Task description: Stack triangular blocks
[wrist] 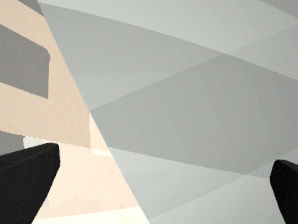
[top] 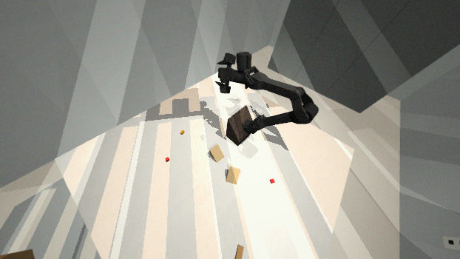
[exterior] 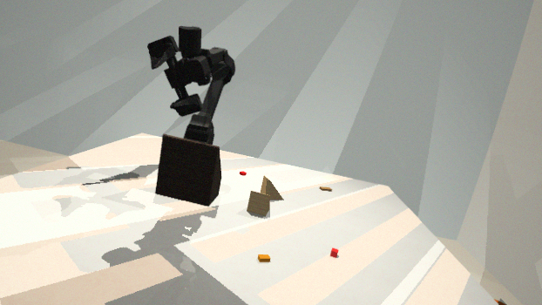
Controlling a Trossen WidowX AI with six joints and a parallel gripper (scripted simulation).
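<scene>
The tan triangular block is 39 cm to the left of my gripper tip, 31 cm below it and 27 cm ahead of it. The rest, counted from my gripper tip: brown piece: 62 cm to the left, 51 cm ahead, 32 cm below.
</scene>
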